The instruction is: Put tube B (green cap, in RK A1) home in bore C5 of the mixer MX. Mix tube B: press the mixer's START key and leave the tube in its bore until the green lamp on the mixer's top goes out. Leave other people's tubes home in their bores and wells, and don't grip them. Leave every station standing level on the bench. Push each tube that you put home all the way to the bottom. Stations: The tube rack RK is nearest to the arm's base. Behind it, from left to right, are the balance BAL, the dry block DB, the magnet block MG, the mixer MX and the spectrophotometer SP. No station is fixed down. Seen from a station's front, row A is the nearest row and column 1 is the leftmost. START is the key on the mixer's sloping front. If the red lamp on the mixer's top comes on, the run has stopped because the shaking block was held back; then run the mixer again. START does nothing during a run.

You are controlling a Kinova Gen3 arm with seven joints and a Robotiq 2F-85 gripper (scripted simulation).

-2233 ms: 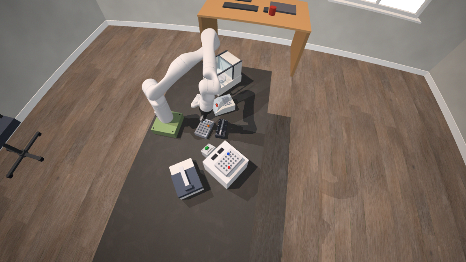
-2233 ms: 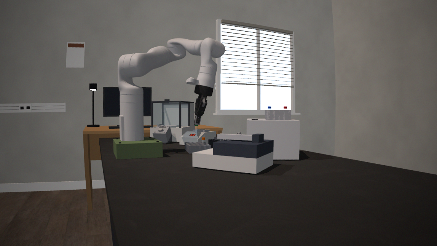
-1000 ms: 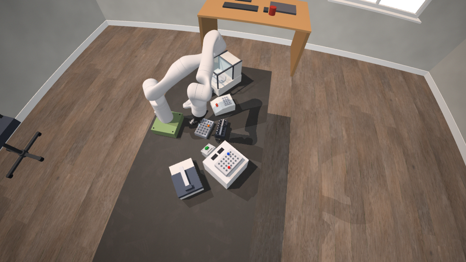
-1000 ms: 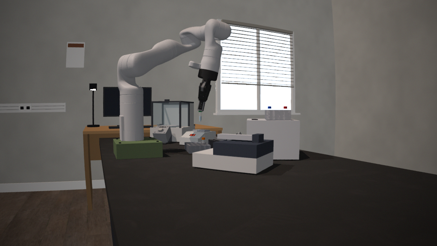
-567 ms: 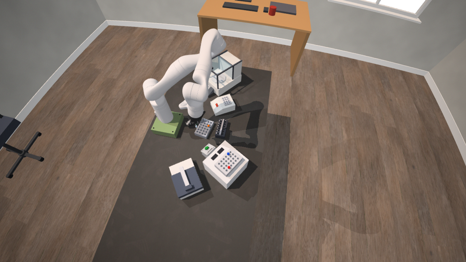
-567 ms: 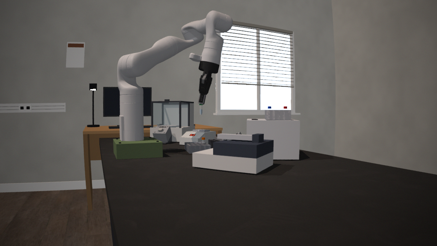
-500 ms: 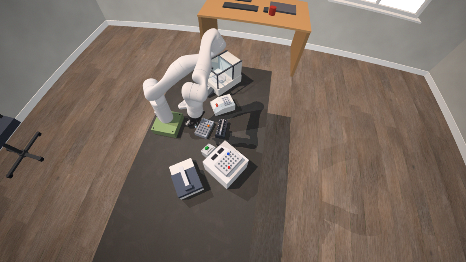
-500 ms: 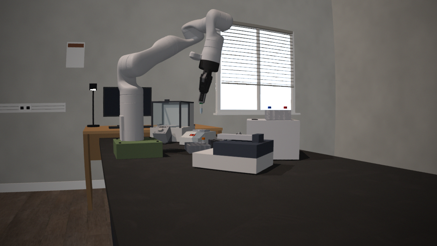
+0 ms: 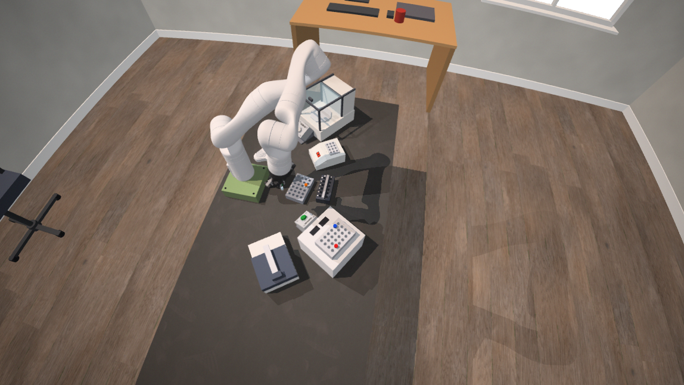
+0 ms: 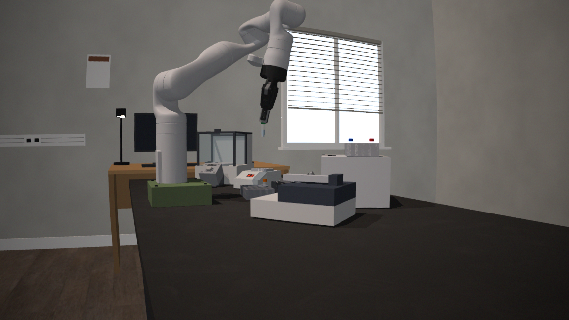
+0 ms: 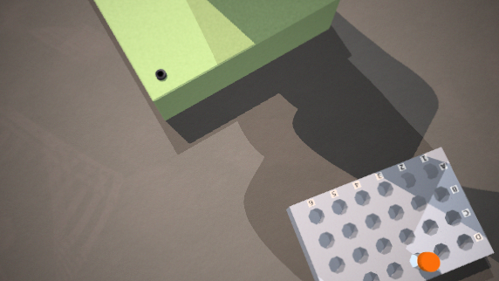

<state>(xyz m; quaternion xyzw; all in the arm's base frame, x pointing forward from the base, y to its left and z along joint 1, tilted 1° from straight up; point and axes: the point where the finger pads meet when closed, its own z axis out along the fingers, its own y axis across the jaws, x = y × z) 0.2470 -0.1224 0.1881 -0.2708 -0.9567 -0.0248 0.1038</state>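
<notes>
Now: the red-capped tube 24 cm ahead of my hand, 18 cm to the right of it and 9 cm below it. Also, from my hand: grey tube rack: 2 cm ahead, 11 cm to the left, 23 cm below; then green start key: 8 cm ahead, 5 cm to the right, 17 cm below; then orange-capped tube: 5 cm ahead, 12 cm to the left, 22 cm below.
</notes>
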